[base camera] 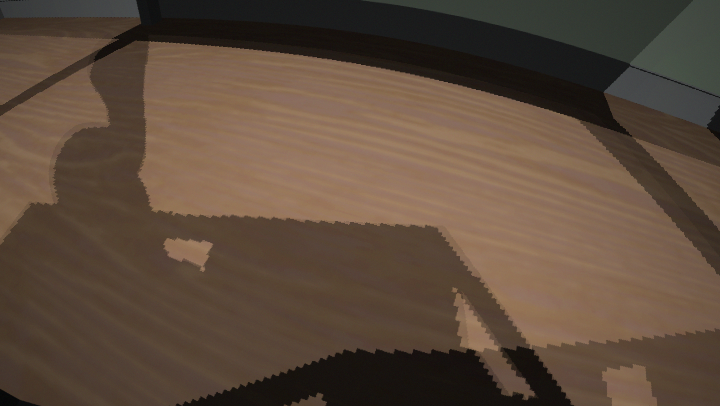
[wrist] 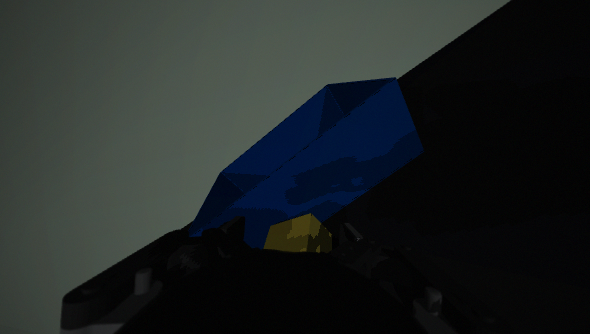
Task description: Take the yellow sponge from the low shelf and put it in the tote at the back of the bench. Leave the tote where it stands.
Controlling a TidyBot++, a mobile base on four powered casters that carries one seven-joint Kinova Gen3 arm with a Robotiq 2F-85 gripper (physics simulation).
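Frame: origin at the arm's base, x left, y back, z up, level; metres.
Seen in the pictures: gripper, fingertip midpoint: (wrist: 292, 230).
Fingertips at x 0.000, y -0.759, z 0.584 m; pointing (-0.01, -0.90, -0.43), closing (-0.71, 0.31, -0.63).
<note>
Offsets run from my fingertips to a thing's top centre. Level surfaces: height alone.
In the wrist view a yellow sponge @(dx +0.033, dy -0.001, dz -0.021 m) (wrist: 297, 235) shows low in the middle, between the two spread fingers of my gripper (wrist: 292, 230). The gripper is open and the fingers do not press on the sponge. Right behind the sponge stands a blue open-topped tote @(dx -0.038, dy -0.150, dz +0.034 m) (wrist: 344, 144), tilted in the picture, and the sponge covers part of its near wall. The tote stands on the dark bench @(dz -0.066 m) (wrist: 453, 188). I cannot tell what the sponge rests on. The base camera shows none of these things.
A grey-green wall (wrist: 177, 90) is behind the tote. The base camera shows the wooden floor @(dz -0.980 m) (base camera: 363, 139) with the robot's shadow, a dark skirting (base camera: 447, 61) and the green wall (base camera: 559, 22) at the back.
</note>
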